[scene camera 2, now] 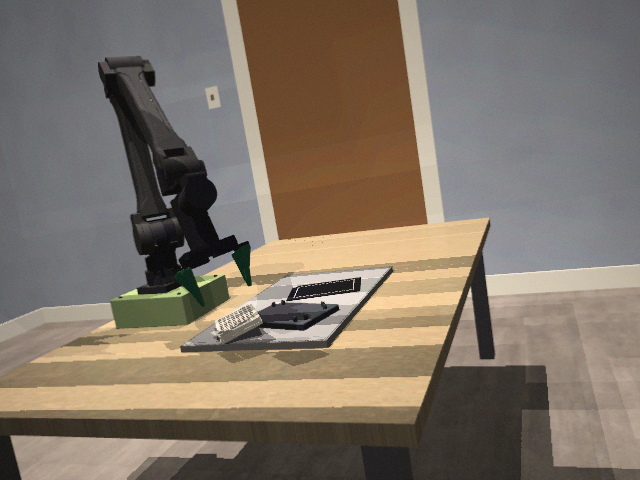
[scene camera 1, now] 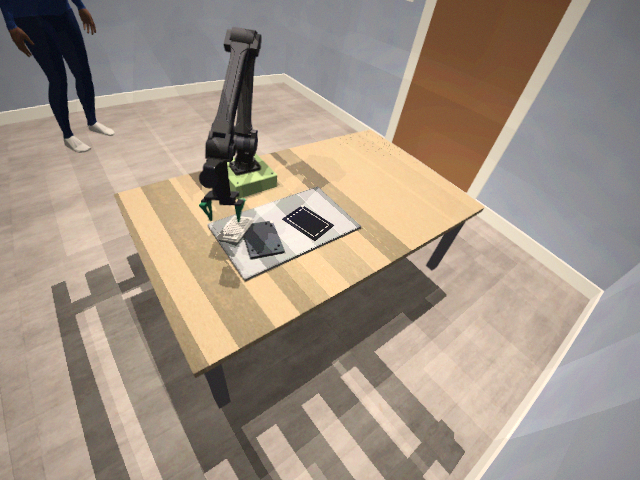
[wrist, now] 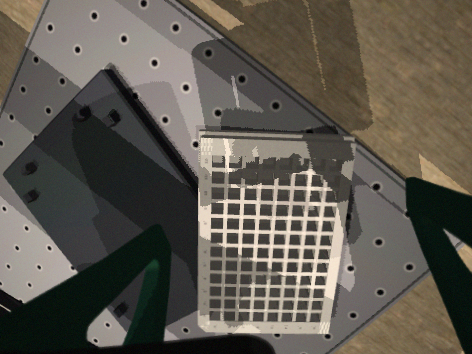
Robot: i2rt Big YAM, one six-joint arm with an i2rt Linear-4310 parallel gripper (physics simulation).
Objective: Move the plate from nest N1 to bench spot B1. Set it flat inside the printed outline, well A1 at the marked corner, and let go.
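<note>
The white well plate sits tilted at one end of the grey board, beside the dark nest block and seemingly leaning at its edge. The block has short pegs on top. My gripper is open and empty above the plate, with its green fingers apart on either side of it in the wrist view. The black spot with the dashed white outline lies farther along the board. The marked corner and well A1 cannot be made out.
The perforated grey board lies on the wooden table. The green base block carries the arm behind the board. A person stands beyond the table.
</note>
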